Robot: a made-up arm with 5 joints.
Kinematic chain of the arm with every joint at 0, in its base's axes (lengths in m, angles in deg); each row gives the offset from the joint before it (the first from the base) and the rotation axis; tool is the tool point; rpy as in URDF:
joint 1: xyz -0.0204 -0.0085 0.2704 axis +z
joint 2: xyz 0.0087 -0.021 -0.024 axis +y
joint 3: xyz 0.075 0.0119 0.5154 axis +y
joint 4: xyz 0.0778 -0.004 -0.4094 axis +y
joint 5: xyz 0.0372 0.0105 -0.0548 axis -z
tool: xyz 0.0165 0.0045 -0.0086 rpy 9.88 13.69 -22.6
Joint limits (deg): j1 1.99..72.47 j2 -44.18..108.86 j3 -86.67..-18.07 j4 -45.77..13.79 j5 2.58..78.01
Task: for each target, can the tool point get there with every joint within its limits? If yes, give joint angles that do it. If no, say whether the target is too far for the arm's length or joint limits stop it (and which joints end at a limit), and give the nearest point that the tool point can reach.
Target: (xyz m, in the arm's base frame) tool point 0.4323 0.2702 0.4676
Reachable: yes | joints 32.49 8.83 -42.15 -32.52 33.76
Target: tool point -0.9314 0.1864 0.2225
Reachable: no: joint limits stop it (at a limit: joint 1, joint 2, joint 3, joint 4, joint 5) | nearest point -0.0336 -0.0078 -0.0995 | short by 0.973 m
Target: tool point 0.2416 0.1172 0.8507
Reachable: yes | joints 25.95 -26.00 -57.15 -39.09 11.86
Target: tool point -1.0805 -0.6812 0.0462
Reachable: no: too far | nearest point -0.0307 -0.0267 -0.0909 | short by 1.245 m
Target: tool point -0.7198 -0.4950 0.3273
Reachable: no: joint limits stop it (at a limit: joint 1, joint 2, joint 3, joint 4, joint 5) | nearest point -0.0307 -0.0267 -0.0909 | short by 0.932 m
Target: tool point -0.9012 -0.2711 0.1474
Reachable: no: joint limits stop it (at a limit: joint 1, joint 2, joint 3, joint 4, joint 5) | nearest point -0.0307 -0.0267 -0.0909 | short by 0.935 m
